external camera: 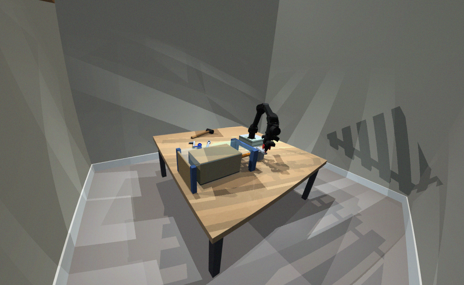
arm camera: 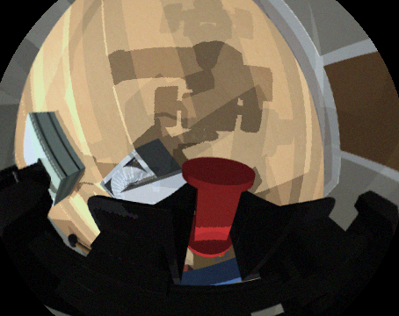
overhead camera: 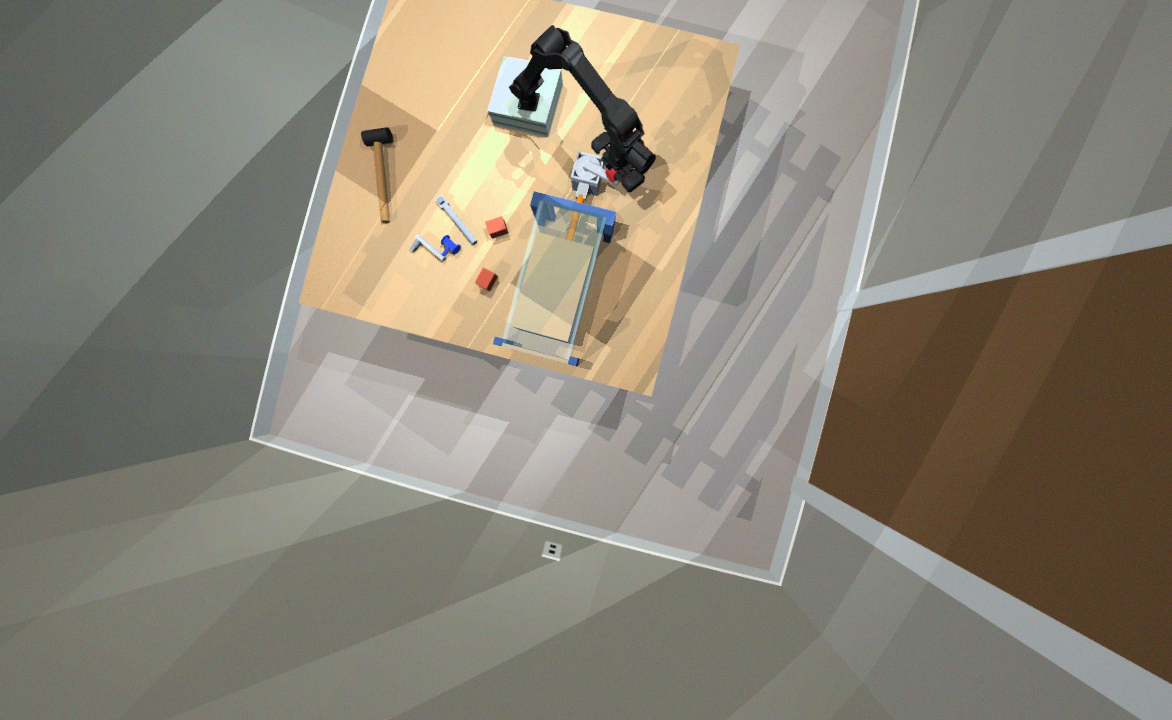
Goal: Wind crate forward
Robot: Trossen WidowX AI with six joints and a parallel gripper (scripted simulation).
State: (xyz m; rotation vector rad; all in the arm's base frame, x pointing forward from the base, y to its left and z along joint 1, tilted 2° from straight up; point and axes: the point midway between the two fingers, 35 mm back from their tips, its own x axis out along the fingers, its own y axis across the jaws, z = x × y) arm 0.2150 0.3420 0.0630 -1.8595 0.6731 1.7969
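Now: the winch handle 40 mm to the right of my gripper tip, 10 mm below it and 10 mm behind it. Round my gripper tip: orange strap 100 mm to the right, 50 mm below, 40 mm ahead; red knob 20 mm above; grey winch 100 mm to the right, 80 mm below, 40 mm behind.
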